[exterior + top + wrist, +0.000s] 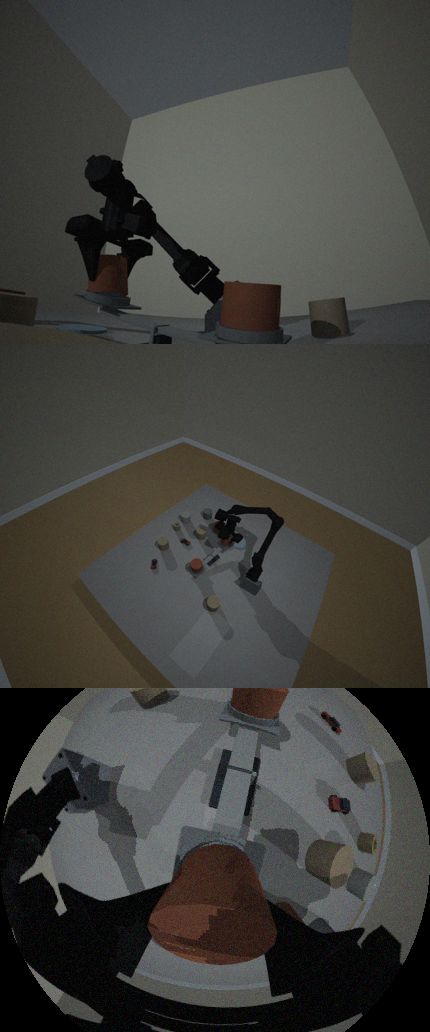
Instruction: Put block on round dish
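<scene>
Now: gripper tip 2 cm above the grey block. Also, from my gripper tip: pale blue round dish (5 cm behind, 11 cm to the right, 9 cm below).
</scene>
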